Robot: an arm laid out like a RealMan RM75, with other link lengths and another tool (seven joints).
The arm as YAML. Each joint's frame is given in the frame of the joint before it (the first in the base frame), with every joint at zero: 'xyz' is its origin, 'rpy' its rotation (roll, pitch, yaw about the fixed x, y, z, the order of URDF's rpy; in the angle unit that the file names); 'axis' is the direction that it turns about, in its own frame. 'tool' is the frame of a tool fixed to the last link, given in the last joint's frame.
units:
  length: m
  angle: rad
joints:
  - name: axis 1
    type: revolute
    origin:
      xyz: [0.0, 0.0, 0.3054]
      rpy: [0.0, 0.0, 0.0]
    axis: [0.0, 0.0, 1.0]
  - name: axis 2
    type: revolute
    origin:
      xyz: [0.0, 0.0, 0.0]
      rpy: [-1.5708, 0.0, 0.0]
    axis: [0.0, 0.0, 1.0]
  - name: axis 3
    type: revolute
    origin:
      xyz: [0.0, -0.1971, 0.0]
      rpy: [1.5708, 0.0, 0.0]
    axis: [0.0, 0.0, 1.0]
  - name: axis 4
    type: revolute
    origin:
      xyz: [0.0, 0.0, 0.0]
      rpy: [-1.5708, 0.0, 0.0]
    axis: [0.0, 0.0, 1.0]
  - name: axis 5
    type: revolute
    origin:
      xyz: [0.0, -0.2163, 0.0]
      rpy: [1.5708, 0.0, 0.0]
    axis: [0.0, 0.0, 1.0]
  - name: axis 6
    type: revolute
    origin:
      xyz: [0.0, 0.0, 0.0]
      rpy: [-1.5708, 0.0, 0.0]
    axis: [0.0, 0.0, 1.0]
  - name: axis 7
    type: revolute
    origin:
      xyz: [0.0, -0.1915, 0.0]
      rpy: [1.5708, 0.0, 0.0]
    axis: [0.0, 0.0, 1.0]
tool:
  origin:
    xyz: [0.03, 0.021, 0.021]
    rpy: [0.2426, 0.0, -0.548]
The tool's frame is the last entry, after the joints.
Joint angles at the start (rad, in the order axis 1, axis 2, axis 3, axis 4, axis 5, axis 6, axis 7): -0.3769, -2.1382, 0.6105, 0.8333, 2.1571, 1.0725, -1.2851
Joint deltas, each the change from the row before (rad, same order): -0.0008, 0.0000, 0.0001, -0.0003, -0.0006, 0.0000, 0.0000; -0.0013, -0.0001, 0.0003, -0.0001, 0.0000, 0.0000, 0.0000; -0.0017, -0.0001, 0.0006, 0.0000, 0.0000, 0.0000, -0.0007; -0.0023, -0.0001, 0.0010, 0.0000, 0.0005, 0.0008, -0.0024; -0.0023, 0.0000, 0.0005, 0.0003, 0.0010, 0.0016, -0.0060; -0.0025, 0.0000, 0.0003, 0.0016, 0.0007, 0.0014, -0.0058; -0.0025, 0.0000, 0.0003, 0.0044, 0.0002, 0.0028, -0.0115; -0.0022, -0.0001, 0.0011, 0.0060, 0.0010, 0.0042, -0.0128; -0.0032, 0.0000, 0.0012, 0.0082, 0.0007, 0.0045, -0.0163; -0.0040, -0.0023, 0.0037, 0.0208, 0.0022, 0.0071, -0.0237; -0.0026, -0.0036, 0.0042, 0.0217, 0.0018, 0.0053, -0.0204; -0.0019, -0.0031, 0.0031, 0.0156, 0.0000, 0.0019, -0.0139; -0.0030, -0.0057, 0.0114, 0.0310, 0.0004, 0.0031, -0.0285; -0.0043, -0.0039, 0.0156, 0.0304, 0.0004, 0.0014, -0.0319; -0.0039, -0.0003, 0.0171, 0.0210, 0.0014, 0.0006, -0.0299; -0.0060, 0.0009, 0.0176, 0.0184, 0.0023, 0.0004, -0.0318
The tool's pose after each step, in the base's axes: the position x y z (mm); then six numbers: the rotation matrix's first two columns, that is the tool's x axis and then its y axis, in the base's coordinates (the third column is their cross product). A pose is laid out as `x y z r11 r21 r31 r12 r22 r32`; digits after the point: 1 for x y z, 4 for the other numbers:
-287.0 367.7 77.4 0.4903 0.6513 0.5791 0.8135 -0.1036 -0.5723
-286.5 368.1 77.3 0.4912 0.6508 0.5789 0.8134 -0.1049 -0.5722
-285.7 368.5 77.1 0.4920 0.6503 0.5788 0.8135 -0.1064 -0.5718
-284.7 369.1 76.8 0.4920 0.6505 0.5786 0.8142 -0.1084 -0.5704
-283.6 369.6 76.7 0.4891 0.6517 0.5797 0.8166 -0.1085 -0.5670
-282.4 370.5 77.0 0.4871 0.6519 0.5812 0.8184 -0.1085 -0.5643
-280.7 371.7 78.1 0.4819 0.6521 0.5853 0.8223 -0.1060 -0.5591
-278.7 372.8 79.2 0.4771 0.6527 0.5885 0.8261 -0.1045 -0.5538
-276.1 374.6 81.1 0.4714 0.6525 0.5934 0.8305 -0.1021 -0.5475
-271.2 377.6 84.5 0.4689 0.6489 0.5992 0.8339 -0.1016 -0.5425
-266.6 380.4 87.8 0.4684 0.6444 0.6045 0.8359 -0.1015 -0.5395
-263.2 382.6 90.2 0.4681 0.6399 0.6094 0.8372 -0.1005 -0.5375
-255.9 386.6 94.1 0.4694 0.6325 0.6161 0.8388 -0.1016 -0.5348
-247.9 391.0 97.9 0.4715 0.6256 0.6216 0.8400 -0.1040 -0.5325
-241.6 394.5 100.1 0.4717 0.6236 0.6234 0.8413 -0.1067 -0.5299
-234.8 398.1 101.8 0.4711 0.6229 0.6245 0.8432 -0.1100 -0.5263

